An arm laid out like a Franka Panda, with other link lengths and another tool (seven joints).
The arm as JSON. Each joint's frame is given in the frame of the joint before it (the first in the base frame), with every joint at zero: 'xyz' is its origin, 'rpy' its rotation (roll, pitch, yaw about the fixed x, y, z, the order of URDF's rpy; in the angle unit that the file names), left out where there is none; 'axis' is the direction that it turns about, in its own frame. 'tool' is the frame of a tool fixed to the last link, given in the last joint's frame.
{
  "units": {
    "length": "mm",
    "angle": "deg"
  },
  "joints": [
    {
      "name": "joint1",
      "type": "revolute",
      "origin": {
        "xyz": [
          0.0,
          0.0,
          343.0
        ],
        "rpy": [
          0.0,
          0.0,
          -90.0
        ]
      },
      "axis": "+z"
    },
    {
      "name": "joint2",
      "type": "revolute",
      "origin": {
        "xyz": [
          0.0,
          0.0,
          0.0
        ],
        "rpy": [
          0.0,
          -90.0,
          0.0
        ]
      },
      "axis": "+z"
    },
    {
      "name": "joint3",
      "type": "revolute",
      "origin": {
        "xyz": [
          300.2,
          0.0,
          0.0
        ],
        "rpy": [
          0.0,
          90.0,
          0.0
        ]
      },
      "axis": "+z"
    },
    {
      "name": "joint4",
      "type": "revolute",
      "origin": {
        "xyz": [
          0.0,
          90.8,
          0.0
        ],
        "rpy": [
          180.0,
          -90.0,
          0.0
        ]
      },
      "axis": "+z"
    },
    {
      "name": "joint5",
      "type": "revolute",
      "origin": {
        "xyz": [
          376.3,
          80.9,
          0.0
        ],
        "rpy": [
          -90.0,
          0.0,
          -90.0
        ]
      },
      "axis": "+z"
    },
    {
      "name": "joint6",
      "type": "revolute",
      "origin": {
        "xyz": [
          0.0,
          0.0,
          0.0
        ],
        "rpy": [
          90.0,
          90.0,
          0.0
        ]
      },
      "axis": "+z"
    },
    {
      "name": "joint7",
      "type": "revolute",
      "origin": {
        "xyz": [
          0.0,
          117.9,
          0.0
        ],
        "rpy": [
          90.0,
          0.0,
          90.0
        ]
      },
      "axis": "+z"
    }
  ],
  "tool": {
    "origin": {
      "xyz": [
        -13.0,
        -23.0,
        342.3
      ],
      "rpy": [
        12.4,
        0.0,
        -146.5
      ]
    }
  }
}
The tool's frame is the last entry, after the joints.
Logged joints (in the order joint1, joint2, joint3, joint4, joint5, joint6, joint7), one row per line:
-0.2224 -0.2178 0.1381 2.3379 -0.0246 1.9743 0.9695
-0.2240 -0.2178 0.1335 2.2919 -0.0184 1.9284 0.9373
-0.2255 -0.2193 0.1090 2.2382 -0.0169 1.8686 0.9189
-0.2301 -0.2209 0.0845 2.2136 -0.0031 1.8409 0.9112
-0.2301 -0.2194 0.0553 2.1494 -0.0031 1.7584 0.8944
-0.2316 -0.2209 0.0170 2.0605 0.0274 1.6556 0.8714
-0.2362 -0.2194 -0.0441 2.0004 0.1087 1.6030 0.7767
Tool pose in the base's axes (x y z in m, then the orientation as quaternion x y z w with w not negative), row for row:
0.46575 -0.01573 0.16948 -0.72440 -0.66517 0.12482 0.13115
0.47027 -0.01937 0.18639 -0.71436 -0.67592 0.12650 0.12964
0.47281 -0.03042 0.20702 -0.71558 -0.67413 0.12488 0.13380
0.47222 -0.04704 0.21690 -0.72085 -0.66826 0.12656 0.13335
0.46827 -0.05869 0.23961 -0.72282 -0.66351 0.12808 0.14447
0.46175 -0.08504 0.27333 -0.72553 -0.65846 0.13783 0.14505
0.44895 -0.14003 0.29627 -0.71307 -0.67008 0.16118 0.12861
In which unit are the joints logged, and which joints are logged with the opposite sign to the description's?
The joints are logged in radians. Opposite sign: joint4, joint5.
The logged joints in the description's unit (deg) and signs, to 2 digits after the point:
-12.74 -12.48 7.91 -133.95 1.41 113.12 55.55
-12.83 -12.48 7.65 -131.32 1.05 110.49 53.70
-12.92 -12.56 6.25 -128.24 0.97 107.06 52.65
-13.18 -12.66 4.84 -126.83 0.18 105.48 52.21
-13.18 -12.57 3.17 -123.15 0.18 100.75 51.25
-13.27 -12.66 0.97 -118.06 -1.57 94.86 49.93
-13.53 -12.57 -2.53 -114.61 -6.23 91.85 44.50

